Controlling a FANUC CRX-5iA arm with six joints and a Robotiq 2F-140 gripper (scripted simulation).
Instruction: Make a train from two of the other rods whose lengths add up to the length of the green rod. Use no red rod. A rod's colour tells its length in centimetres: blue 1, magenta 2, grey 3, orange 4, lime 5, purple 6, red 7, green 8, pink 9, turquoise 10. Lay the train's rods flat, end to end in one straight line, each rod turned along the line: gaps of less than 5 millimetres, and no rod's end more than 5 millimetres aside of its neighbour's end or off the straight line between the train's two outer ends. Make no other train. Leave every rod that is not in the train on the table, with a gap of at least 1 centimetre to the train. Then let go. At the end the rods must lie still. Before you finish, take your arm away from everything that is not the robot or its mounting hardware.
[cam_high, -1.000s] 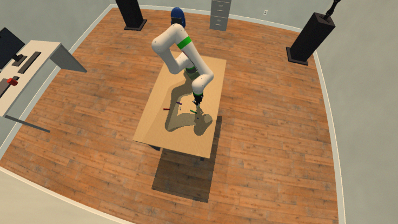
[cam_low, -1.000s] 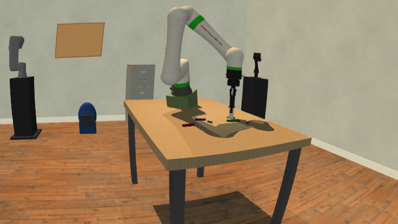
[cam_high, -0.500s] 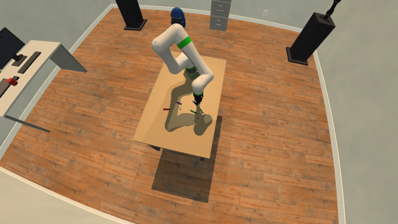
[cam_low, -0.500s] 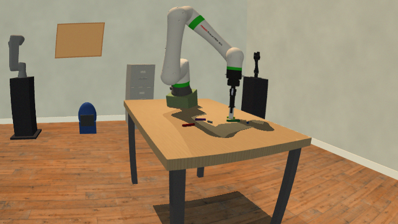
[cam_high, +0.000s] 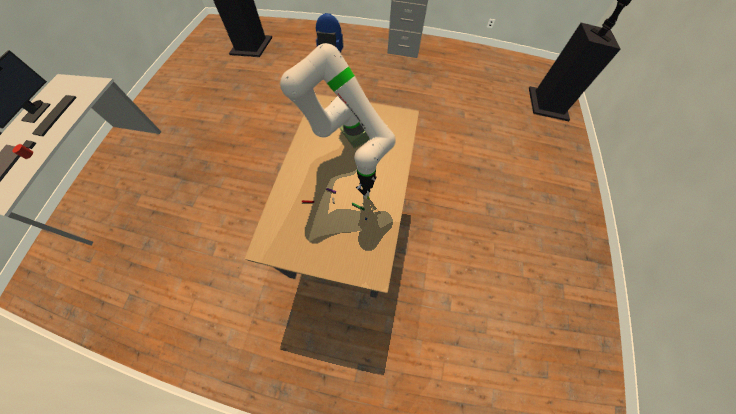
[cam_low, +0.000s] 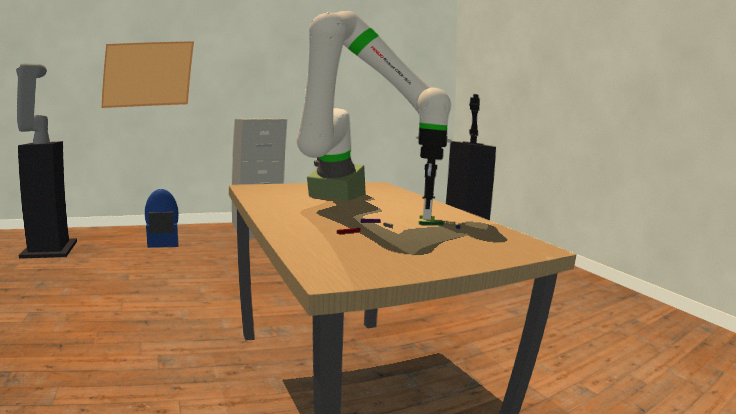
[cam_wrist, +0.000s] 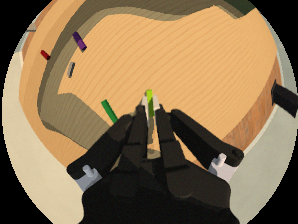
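My hand is 60 mm short of the grey rod, 180 mm to the left of it and 30 mm above it. The rest, counted from my hand: tiny blue rod 140 mm ahead, 30 mm to the left, 30 mm below; then lime rod 30 mm below; then green rod 70 mm ahead, 30 mm to the right, 30 mm below.
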